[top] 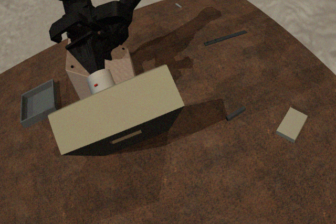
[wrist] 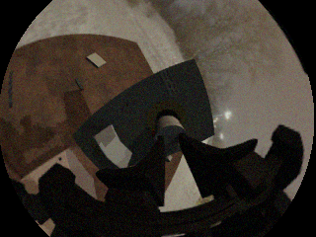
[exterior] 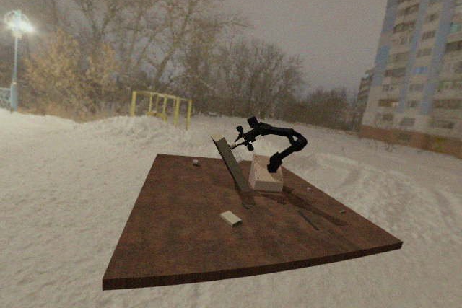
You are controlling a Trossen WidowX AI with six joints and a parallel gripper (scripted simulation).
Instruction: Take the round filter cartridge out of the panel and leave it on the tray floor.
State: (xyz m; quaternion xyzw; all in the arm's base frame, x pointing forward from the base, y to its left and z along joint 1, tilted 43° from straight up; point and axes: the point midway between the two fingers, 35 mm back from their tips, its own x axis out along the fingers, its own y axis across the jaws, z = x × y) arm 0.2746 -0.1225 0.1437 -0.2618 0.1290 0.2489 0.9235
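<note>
Now: the service panel 1 cm ahead of my gripper tip, 1 cm to the left of it and 11 cm below it. The rest, counted from my gripper tip: round filter cartridge: 1 cm ahead, 1 cm below; beige block: 7 cm ahead, 39 cm to the left, 28 cm below; short dark bar: 4 cm behind, 27 cm to the left, 29 cm below.
</note>
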